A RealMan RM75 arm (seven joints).
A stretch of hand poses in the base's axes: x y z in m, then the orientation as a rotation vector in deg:
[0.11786 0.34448 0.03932 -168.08 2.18 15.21]
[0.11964 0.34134 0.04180 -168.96 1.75 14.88]
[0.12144 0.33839 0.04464 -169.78 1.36 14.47]
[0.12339 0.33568 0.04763 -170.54 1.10 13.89]
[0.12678 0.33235 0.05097 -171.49 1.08 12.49]
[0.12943 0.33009 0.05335 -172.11 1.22 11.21]
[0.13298 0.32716 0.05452 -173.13 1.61 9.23]
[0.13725 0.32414 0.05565 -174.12 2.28 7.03]
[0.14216 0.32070 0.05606 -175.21 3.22 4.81]
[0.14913 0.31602 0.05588 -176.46 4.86 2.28]
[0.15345 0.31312 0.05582 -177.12 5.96 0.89]
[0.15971 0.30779 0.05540 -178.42 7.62 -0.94]
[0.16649 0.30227 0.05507 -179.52 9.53 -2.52]
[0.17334 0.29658 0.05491 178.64 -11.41 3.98]
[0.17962 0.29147 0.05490 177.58 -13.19 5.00]
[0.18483 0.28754 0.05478 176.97 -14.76 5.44]
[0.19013 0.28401 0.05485 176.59 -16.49 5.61]
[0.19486 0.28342 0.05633 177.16 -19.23 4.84]
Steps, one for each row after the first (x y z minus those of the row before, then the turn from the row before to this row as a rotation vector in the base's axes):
[0.00178 -0.00314 0.00248 -0.82 -0.29 0.34]
[0.00180 -0.00295 0.00284 -0.76 -0.34 0.30]
[0.00195 -0.00271 0.00299 -0.70 -0.44 0.20]
[0.00339 -0.00333 0.00334 -0.85 -0.97 0.01]
[0.00265 -0.00226 0.00238 -0.55 -0.86 -0.11]
[0.00355 -0.00293 0.00117 -0.93 -1.32 -0.28]
[0.00427 -0.00302 0.00113 -0.93 -1.44 -0.47]
[0.00491 -0.00344 0.00041 -1.07 -1.43 -0.64]
[0.00697 -0.00468 -0.00018 -1.30 -1.60 -1.08]
[0.00432 -0.00290 -0.00006 -0.71 -0.86 -0.72]
[0.00626 -0.00533 -0.00042 -1.41 -1.11 -1.06]
[0.00678 -0.00552 -0.00033 -1.24 -0.94 -1.21]
[0.00685 -0.00569 -0.00016 -1.19 -0.88 -1.25]
[0.00628 -0.00511 -0.00001 -0.92 -0.62 -1.20]
[0.00521 -0.00393 -0.00012 -0.46 -0.28 -1.05]
[0.00530 -0.00353 0.00007 -0.20 -0.12 -1.14]
[0.00473 -0.00059 0.00148 0.91 0.39 -1.70]

